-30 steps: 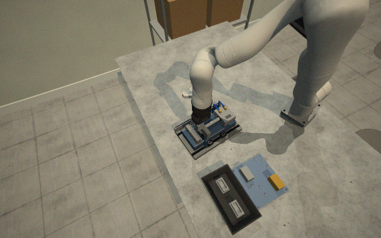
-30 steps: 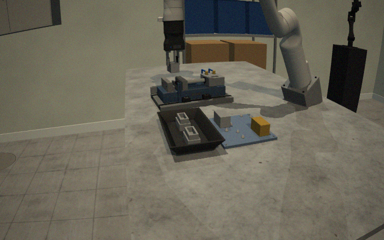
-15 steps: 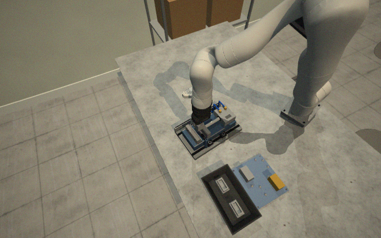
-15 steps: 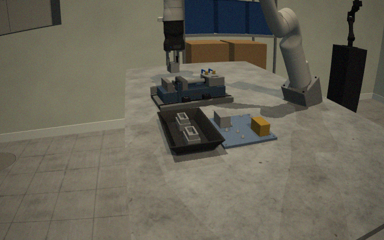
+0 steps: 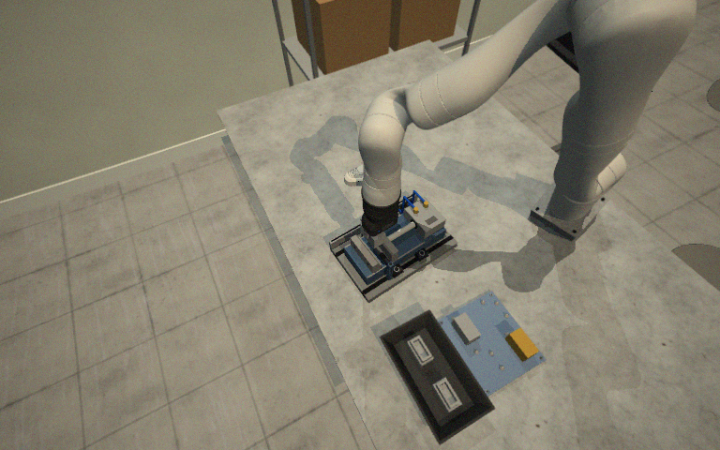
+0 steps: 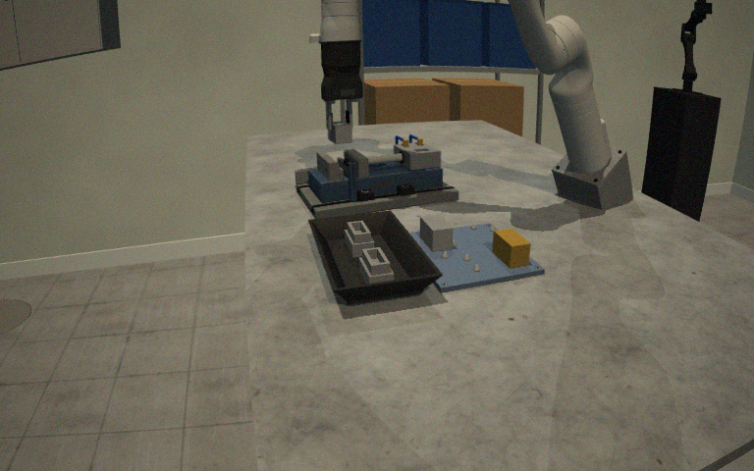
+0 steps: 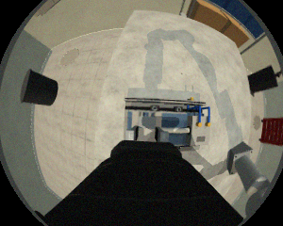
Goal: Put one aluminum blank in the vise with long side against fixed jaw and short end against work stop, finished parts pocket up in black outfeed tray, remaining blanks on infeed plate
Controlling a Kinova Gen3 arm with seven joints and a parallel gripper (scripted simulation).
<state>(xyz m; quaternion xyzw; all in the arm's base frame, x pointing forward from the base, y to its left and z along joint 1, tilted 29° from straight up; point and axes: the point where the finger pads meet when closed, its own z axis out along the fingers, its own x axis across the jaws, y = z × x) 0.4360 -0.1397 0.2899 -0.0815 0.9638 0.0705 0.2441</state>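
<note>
My hand is 30 mm short of the fixed jaw, 10 mm to the right of it and 90 mm above it. From my hand the other things lie so: gray blank: 130 mm behind, 260 mm to the left, 140 mm below; then vise: 70 mm behind, 10 mm to the right, 130 mm below; then infeed plate: 180 mm behind, 300 mm to the left, 160 mm below.
</note>
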